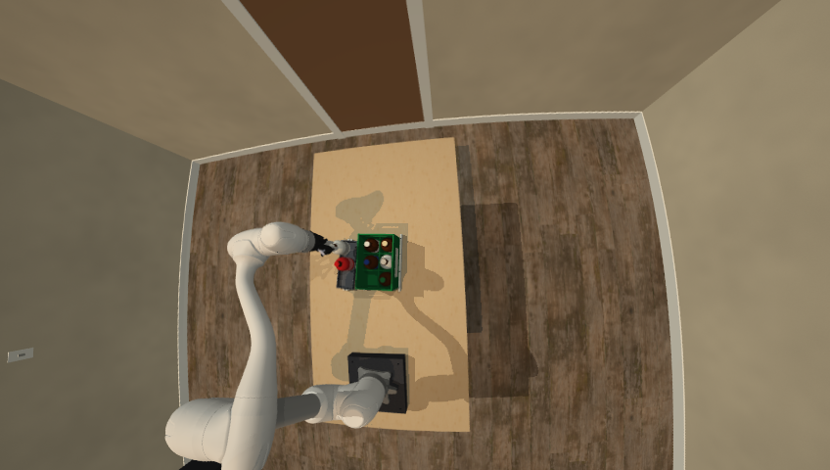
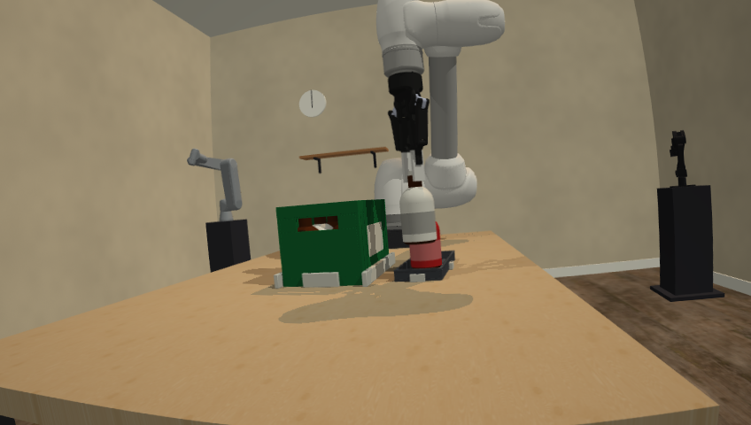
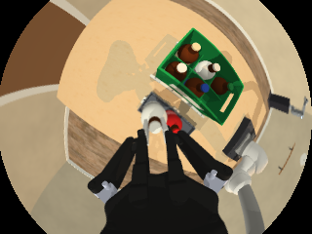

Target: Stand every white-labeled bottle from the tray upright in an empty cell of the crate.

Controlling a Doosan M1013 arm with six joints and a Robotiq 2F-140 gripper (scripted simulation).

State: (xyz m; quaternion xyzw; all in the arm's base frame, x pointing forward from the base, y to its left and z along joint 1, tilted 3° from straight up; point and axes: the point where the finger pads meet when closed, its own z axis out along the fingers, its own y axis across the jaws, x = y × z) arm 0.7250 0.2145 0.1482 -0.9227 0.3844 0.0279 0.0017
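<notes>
Now: the white-labeled bottle 9 cm below my hand. Round my hand: dark tray 9 cm behind, 23 cm below; green crate 6 cm behind, 21 cm to the right, 15 cm below; red-labeled bottle 9 cm behind, 15 cm below.
</notes>
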